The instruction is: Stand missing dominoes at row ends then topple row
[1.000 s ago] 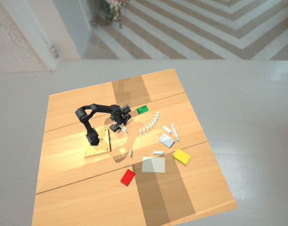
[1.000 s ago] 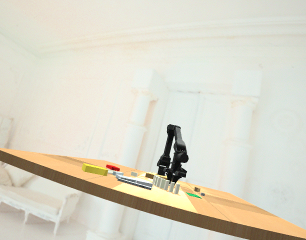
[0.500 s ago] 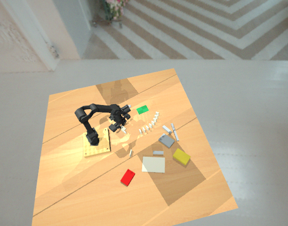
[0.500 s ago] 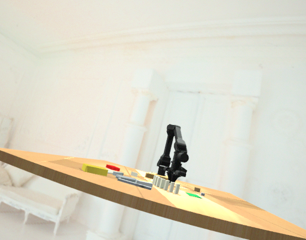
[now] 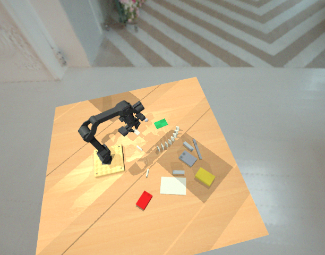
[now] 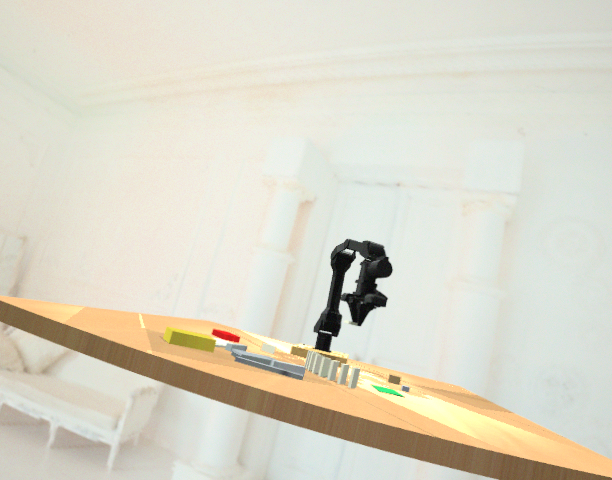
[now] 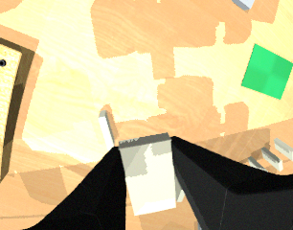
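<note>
Now: gripper tip 16 cm short of the green tile, 15 cm to the right of it and 15 cm above it. The rest, counted from my gripper tip: grey cube: 5 cm ahead, 19 cm to the left, 15 cm below; tan block: 10 cm behind, 14 cm to the left, 14 cm below; light grey piece: 28 cm ahead, 25 cm to the right, 14 cm below.
</note>
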